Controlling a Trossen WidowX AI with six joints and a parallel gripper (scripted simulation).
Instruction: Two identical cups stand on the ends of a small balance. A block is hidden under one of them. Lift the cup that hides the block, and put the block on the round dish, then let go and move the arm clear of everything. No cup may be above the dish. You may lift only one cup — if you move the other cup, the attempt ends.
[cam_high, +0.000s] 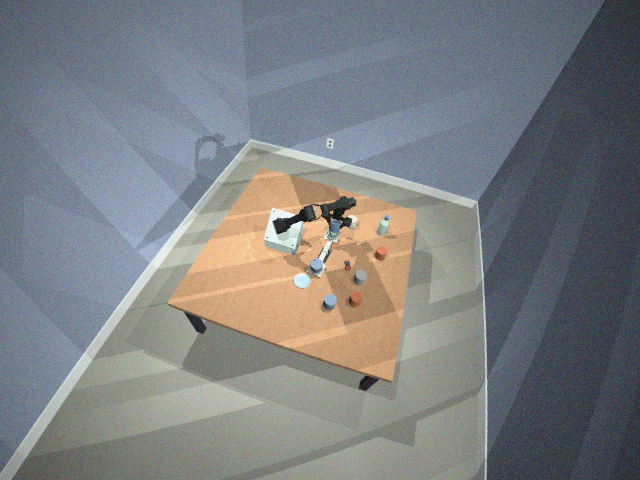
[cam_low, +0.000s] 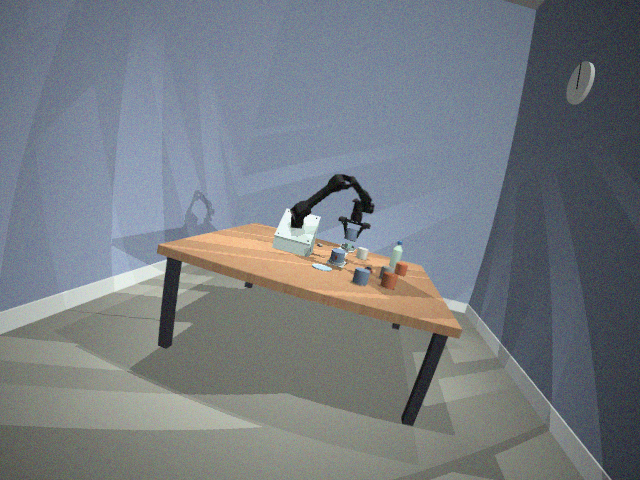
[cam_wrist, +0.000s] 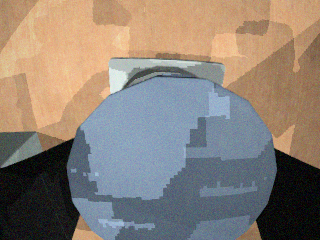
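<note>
Right now my gripper tip is 1 cm to the left of the pale green block and 6 cm above it. The rest, counted from my gripper tip: red toy car: 13 cm ahead, 18 cm to the right, 13 cm below; grey cylinder: 20 cm ahead, 28 cm to the right, 11 cm below; white cup: 13 cm ahead, 16 cm to the left, 11 cm below.
</note>
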